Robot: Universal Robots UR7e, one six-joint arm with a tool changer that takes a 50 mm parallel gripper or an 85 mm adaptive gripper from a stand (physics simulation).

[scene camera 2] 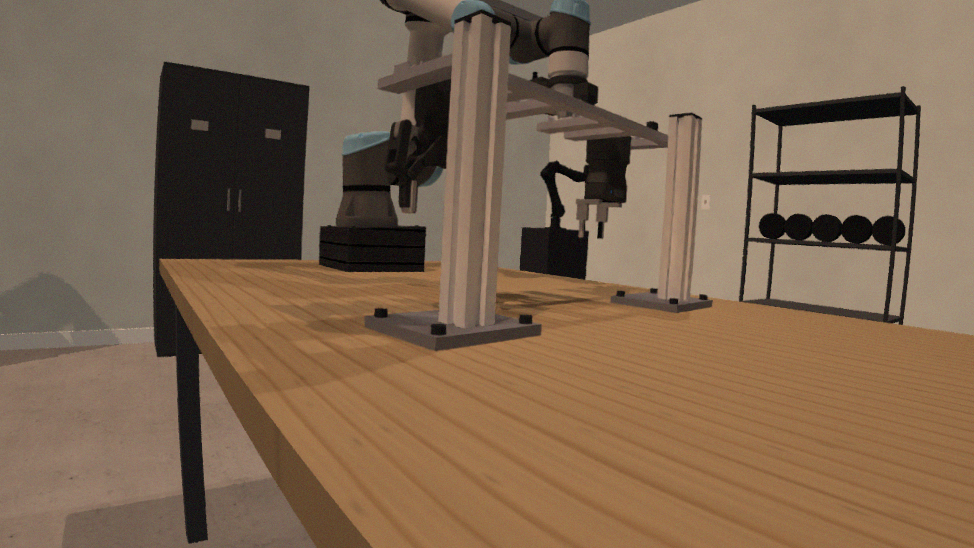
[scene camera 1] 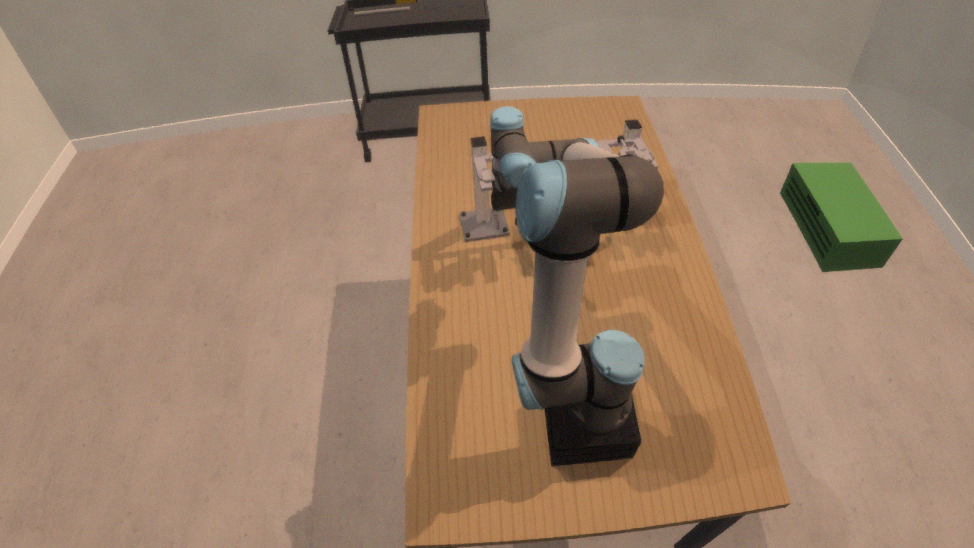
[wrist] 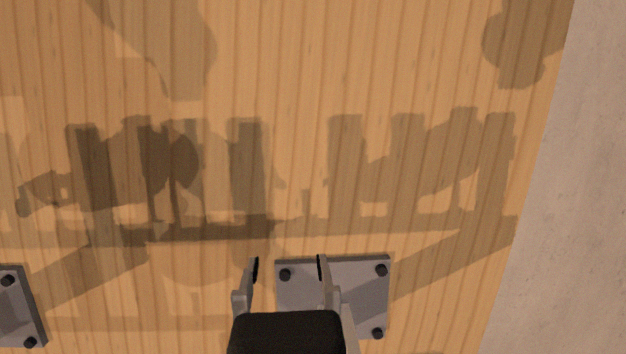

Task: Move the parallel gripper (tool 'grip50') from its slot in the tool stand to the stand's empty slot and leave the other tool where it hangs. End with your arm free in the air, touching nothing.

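Seen in the pictures: hand at its tool point: (scene camera 2: 566, 112); arm's base at its link origin: (scene camera 2: 367, 226) (scene camera 1: 598, 402).
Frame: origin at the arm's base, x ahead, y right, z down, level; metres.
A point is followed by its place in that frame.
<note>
The parallel gripper (scene camera 2: 591, 230) (wrist: 287, 269) hangs in the tool stand's end slot, beside the post on the right in scene camera 2. Its fingers are apart and hold nothing. The arm's tool coupler (scene camera 2: 568, 88) @[z -0.271, x 0.490, y -0.223 m] is off it, raised and shifted left of it in scene camera 2, and carries no tool. In the wrist view the gripper sits apart at the bottom edge. The tool stand (scene camera 1: 482, 197) @[z -0.008, x 0.655, y -0.332 m] (scene camera 2: 474, 177) @[z -0.051, x 0.811, y 0.120 m] (wrist: 367, 270) @[z 0.092, x 0.592, y -0.359 m] has the adaptive gripper (scene camera 2: 407, 163) hanging at its other end. The middle slot between them has no tool. In scene camera 1 the arm largely hides the slots.
The arm's base (scene camera 1: 592, 436) @[z -0.001, x -0.086, y -0.014 m] (scene camera 2: 371, 248) @[z 0.050, x 0.096, y 0.014 m] stands on the wooden table (scene camera 1: 476, 408) @[z 0.104, x 0.018, y -0.289 m] (scene camera 2: 613, 422) @[z 0.104, x 1.034, y 0.135 m]. The stand's crossbar (scene camera 2: 585, 107) @[z -0.171, x 0.714, y -0.085 m] runs between its two posts. A dark cart (scene camera 1: 412, 27) stands beyond the table and a green box (scene camera 1: 841, 204) lies to the right.
</note>
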